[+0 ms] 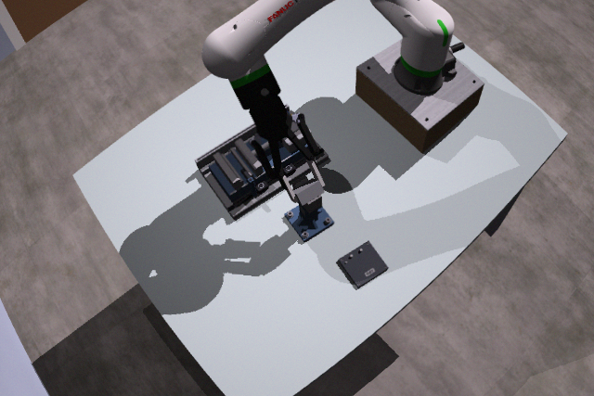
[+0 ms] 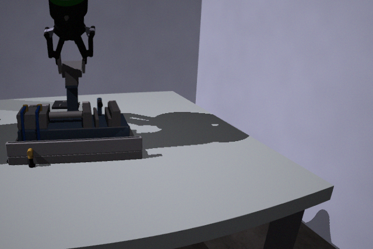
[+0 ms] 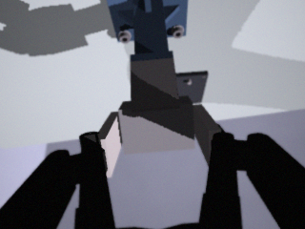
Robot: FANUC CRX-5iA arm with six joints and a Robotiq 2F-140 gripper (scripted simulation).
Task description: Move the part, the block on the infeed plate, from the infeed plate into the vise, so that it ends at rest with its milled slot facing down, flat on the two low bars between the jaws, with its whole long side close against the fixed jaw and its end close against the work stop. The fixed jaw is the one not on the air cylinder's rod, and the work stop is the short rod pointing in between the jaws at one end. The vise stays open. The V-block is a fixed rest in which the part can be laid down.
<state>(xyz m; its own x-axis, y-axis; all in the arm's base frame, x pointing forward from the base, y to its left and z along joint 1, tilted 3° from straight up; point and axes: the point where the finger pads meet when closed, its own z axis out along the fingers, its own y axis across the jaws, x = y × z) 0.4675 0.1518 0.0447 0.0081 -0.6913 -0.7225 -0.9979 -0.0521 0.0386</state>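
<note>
My gripper is now 2 cm to the right of the part and 2 cm above it. Round my hand: cylinder rod 19 cm to the right, 10 cm below; blue work stop 12 cm below, 11 cm to the right, 9 cm ahead; black work stop 13 cm to the right, 9 cm ahead, 8 cm below.
</note>
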